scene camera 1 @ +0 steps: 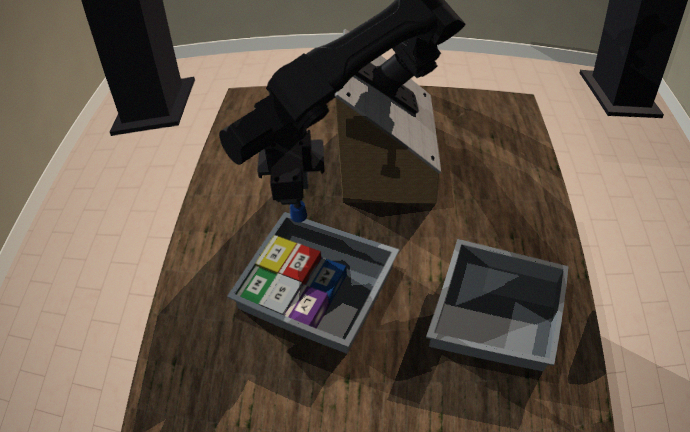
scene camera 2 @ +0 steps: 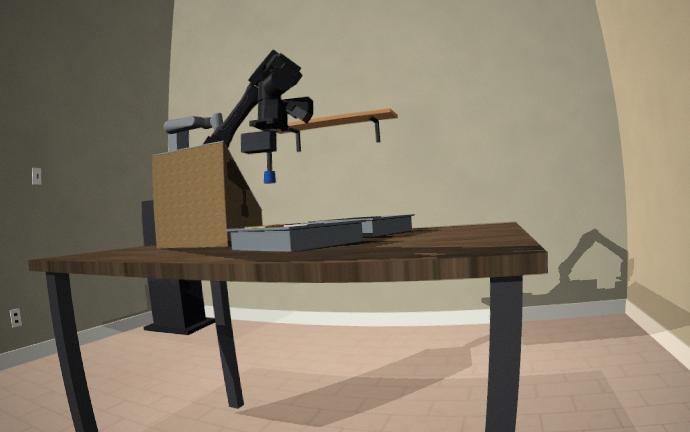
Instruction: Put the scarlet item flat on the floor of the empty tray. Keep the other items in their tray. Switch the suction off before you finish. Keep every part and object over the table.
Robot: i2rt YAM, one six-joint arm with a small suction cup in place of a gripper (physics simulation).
I see a tray (scene camera 1: 496, 305), a tray (scene camera 1: 368, 263), a scarlet box (scene camera 1: 302, 261), a blue box (scene camera 1: 328, 276) and a white box (scene camera 1: 282, 291).
Scene camera 2 misses the blue box, which is hidden by the tray.
